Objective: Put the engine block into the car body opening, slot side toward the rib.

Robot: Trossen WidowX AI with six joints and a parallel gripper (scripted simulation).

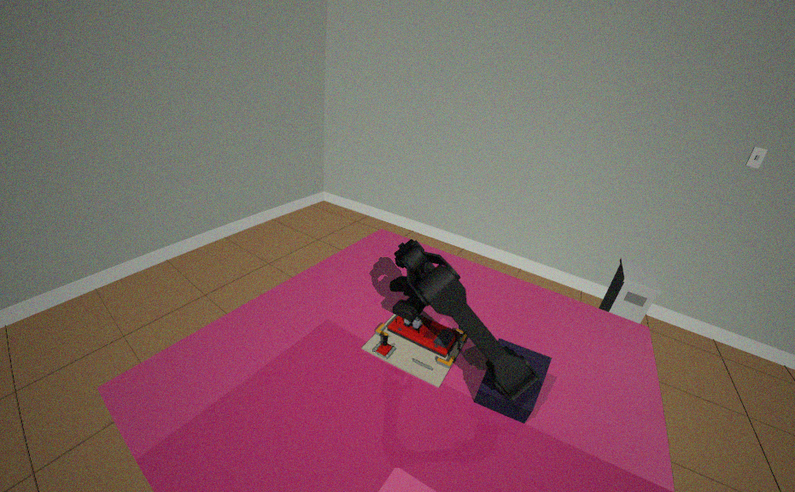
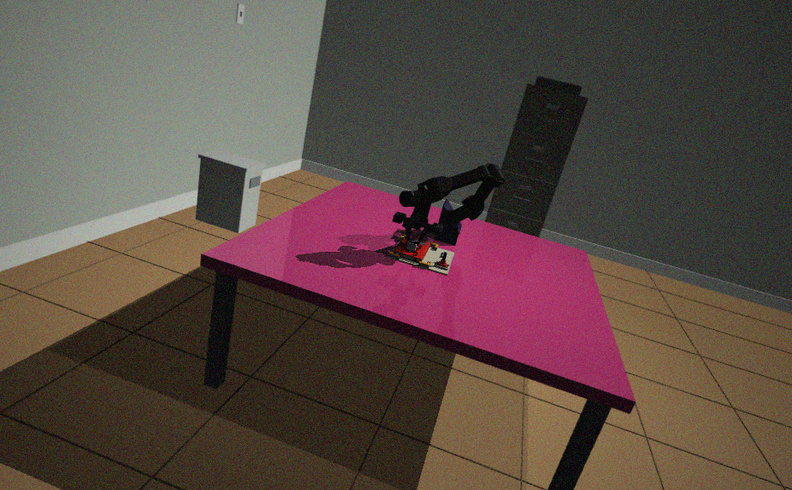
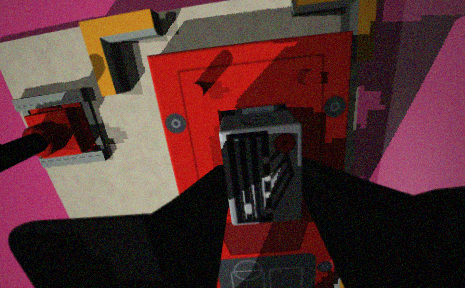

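My gripper tip is 13 cm to the right of the post, 2 cm short of it and 1 cm above it. The rest, counted from my gripper tip: grey engine block (1 cm below).
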